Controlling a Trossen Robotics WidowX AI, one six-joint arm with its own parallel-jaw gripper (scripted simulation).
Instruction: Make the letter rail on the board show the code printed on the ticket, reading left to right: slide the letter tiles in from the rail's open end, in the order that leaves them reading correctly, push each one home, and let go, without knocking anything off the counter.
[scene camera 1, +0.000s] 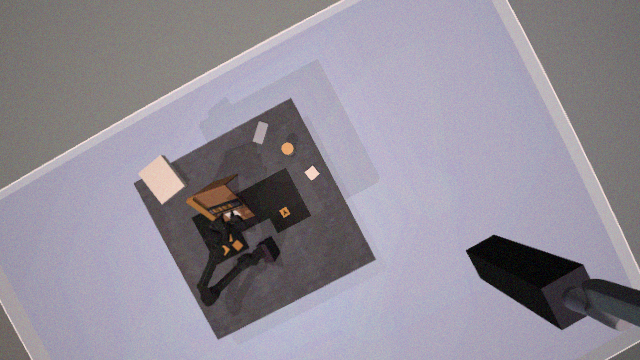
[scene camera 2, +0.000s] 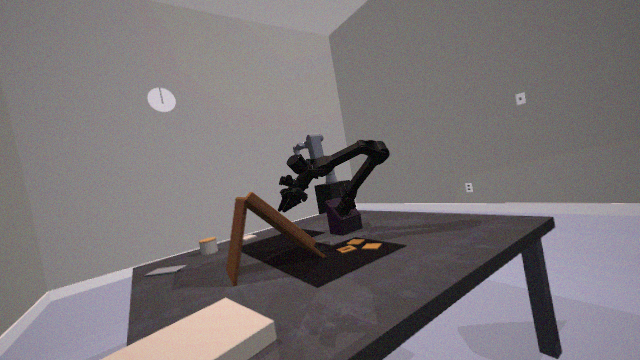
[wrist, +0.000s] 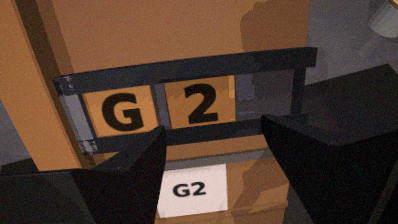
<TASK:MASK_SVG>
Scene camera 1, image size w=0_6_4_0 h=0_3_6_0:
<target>beige block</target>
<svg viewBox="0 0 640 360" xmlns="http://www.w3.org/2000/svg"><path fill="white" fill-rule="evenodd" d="M160 155L138 174L163 205L171 201L188 185L174 169L165 155Z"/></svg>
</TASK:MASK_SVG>
